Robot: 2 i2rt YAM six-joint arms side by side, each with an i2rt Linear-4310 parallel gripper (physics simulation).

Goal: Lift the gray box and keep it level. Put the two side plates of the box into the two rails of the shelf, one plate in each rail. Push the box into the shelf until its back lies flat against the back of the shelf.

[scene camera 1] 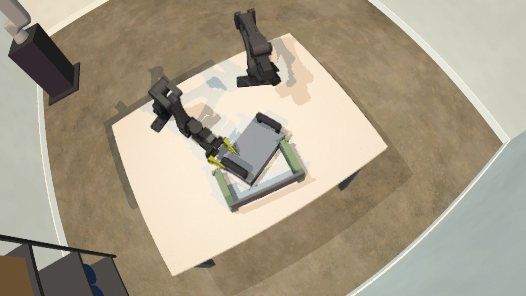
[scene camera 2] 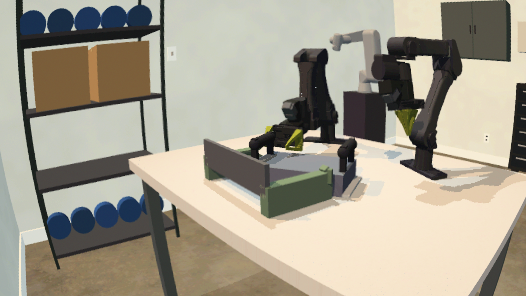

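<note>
The gray box rests at an angle at the open side of the shelf, with a black handle at its left end and another black handle at its right end. The shelf has two green rails and a dark back plate. My right gripper is open at the left handle, one finger to each side in scene camera 1. My left gripper is shut and empty, away from the box; its fingers are hidden in scene camera 1.
The white table carries both arms, the box and the shelf. A rack with cardboard boxes and blue discs stands beyond the table at the left of scene camera 2. A gray arm on a dark pedestal stands off the table.
</note>
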